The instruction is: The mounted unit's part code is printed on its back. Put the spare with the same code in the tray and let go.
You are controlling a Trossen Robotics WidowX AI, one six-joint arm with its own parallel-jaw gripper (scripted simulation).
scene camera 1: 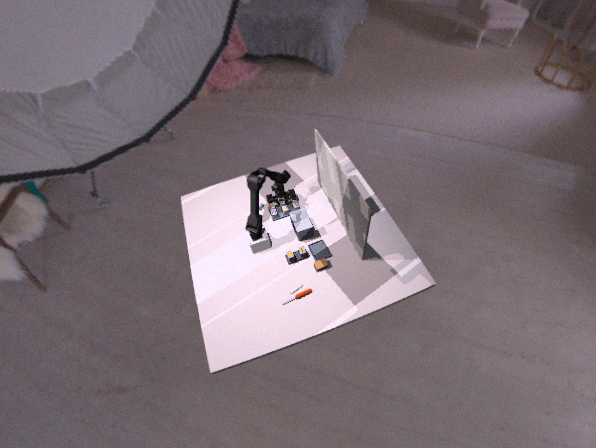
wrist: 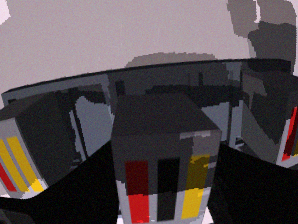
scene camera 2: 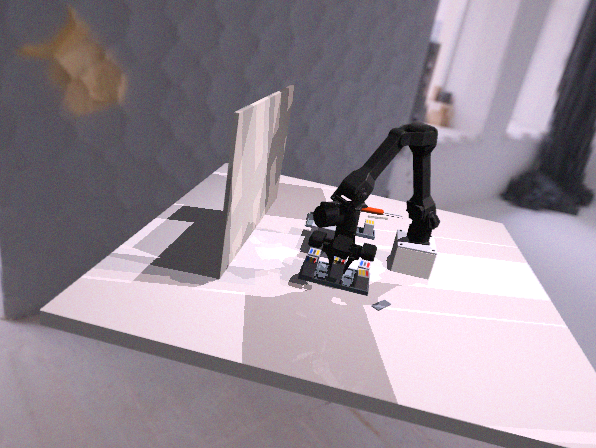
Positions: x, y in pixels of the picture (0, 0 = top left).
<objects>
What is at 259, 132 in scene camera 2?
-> A tall upright panel.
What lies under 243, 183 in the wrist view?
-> My gripper.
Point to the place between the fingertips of my gripper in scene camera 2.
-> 337, 271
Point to a spare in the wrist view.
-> At 165, 149
</objects>
